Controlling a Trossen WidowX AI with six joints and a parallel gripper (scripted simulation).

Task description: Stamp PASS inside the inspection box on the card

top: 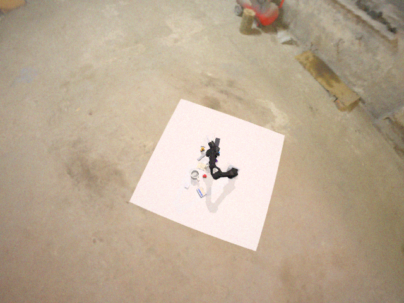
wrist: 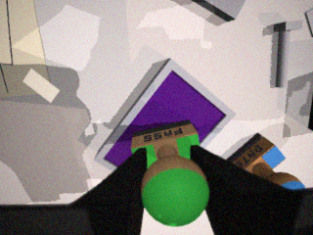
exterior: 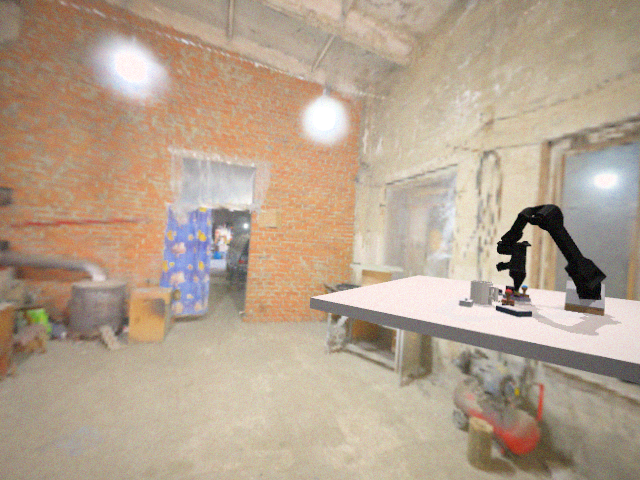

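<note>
My gripper tip is now right at the pass stamp. The rest, counted from my gripper tip: purple ink pad 4 cm below; then grey bar 12 cm ahead, 3 cm below, 1 cm to the left; then blue stamp 7 cm to the right, 3 cm behind, 2 cm below.
</note>
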